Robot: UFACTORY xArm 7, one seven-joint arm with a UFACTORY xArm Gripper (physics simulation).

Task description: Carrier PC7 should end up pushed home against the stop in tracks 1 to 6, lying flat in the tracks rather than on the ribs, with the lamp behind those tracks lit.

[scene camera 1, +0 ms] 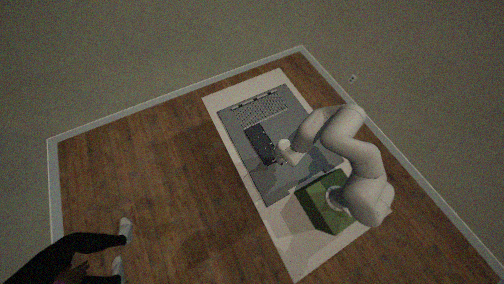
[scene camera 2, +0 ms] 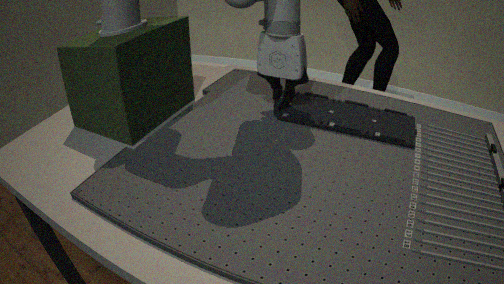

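Pixels of known places: gripper, fingertip midpoint: [scene camera 1: 275, 160] [scene camera 2: 282, 104]; arm's base at its link origin: [scene camera 1: 336, 197] [scene camera 2: 122, 29].
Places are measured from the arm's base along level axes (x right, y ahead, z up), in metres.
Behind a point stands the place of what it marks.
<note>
The dark carrier [scene camera 1: 259, 142] @(y 0.534, x -0.124, z -0.205 m) [scene camera 2: 350, 118] @(y 0.520, x -0.097, z -0.205 m) lies flat on the grey perforated board, in line with the far-side tracks in scene camera 2. Its leading end is beside the label strip, short of the ribs. My gripper [scene camera 1: 280, 160] @(y 0.361, x -0.100, z -0.201 m) [scene camera 2: 281, 103] @(y 0.361, x -0.100, z -0.201 m) points down at the carrier's other end, its fingers closed on the upright end wall, which they mostly hide. The ribbed tracks [scene camera 1: 262, 109] [scene camera 2: 457, 193] run to the stop rail [scene camera 1: 254, 99] @(y 0.877, x 0.043, z -0.199 m) [scene camera 2: 494, 150] @(y 0.882, x -0.072, z -0.194 m) with its dark blocks. The carrier's marking and the track numbers are not readable, and no lit lamp can be made out.
The grey board [scene camera 1: 272, 194] @(y 0.184, x -0.244, z -0.215 m) [scene camera 2: 345, 215] @(y 0.564, x 0.192, z -0.215 m) lies on the pale table [scene camera 1: 290, 262] @(y -0.179, x -0.361, z -0.228 m) [scene camera 2: 37, 137] @(y -0.221, x 0.211, z -0.228 m). The green block [scene camera 1: 325, 207] @(y -0.004, x -0.082, z 0.001 m) [scene camera 2: 125, 82] @(y 0.109, x 0.118, z -0.086 m) under my arm's base stands at the end away from the tracks. A person [scene camera 1: 90, 242] [scene camera 2: 372, 37] stands beyond the table's carrier side.
</note>
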